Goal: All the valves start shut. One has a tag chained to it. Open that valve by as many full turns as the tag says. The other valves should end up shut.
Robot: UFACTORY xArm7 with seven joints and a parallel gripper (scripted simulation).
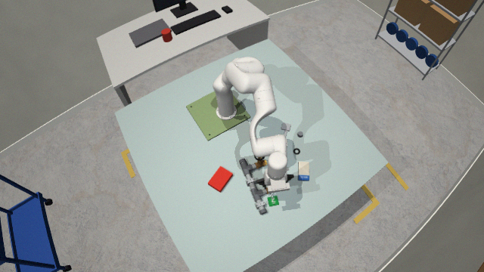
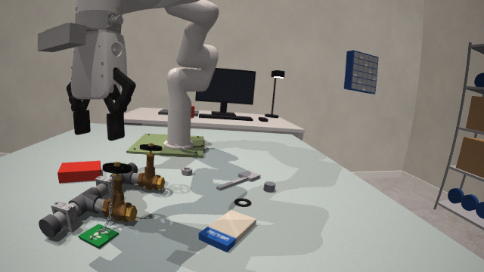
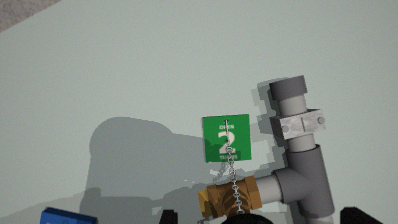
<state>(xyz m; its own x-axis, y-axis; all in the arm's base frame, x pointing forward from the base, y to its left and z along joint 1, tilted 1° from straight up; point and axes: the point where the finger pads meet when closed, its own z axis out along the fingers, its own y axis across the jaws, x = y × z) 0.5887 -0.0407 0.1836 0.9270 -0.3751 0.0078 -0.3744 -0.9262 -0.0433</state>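
My gripper is now 40 mm short of the green tag, 10 mm to the left of it and 180 mm above it. Also, from my hand: box 30 mm behind, 230 mm to the left, 180 mm below; nut 320 mm behind, 110 mm to the left, 180 mm below; red block 210 mm behind, 190 mm to the right, 170 mm below.
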